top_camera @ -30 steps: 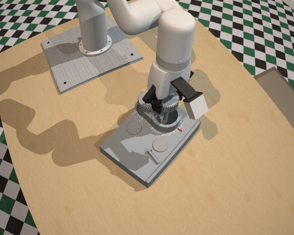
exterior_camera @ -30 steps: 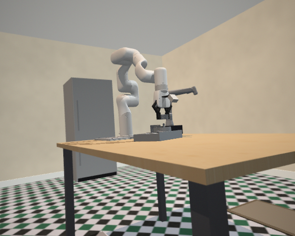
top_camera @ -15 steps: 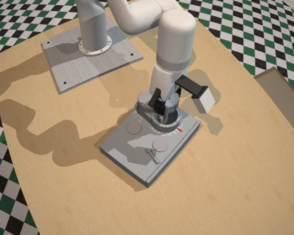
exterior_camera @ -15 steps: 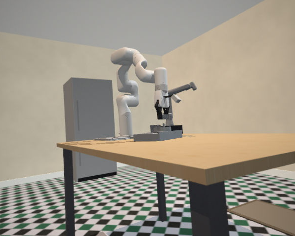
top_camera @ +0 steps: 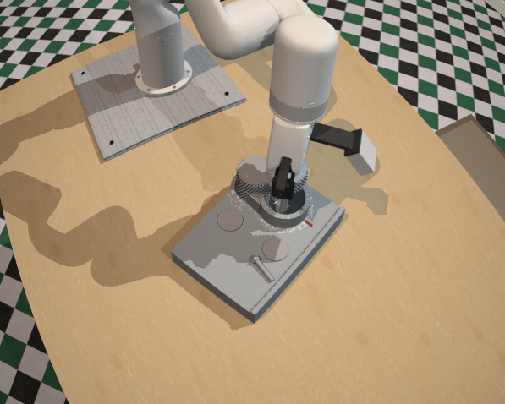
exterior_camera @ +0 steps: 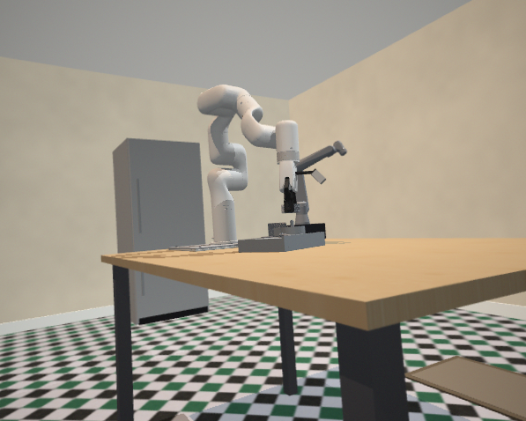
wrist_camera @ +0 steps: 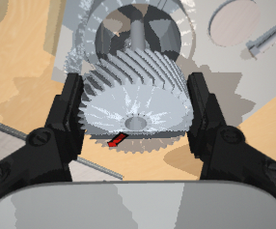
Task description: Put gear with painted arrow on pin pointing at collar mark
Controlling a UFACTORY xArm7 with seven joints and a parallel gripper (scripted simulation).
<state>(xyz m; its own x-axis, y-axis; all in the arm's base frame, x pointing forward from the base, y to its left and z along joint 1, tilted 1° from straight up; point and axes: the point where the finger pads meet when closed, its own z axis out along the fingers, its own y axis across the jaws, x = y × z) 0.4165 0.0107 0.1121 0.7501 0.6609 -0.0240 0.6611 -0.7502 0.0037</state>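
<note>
My hand is right at the gear. The rest, counted from my hand: bolt (7 cm ahead, 10 cm to the right, 9 cm below).
</note>
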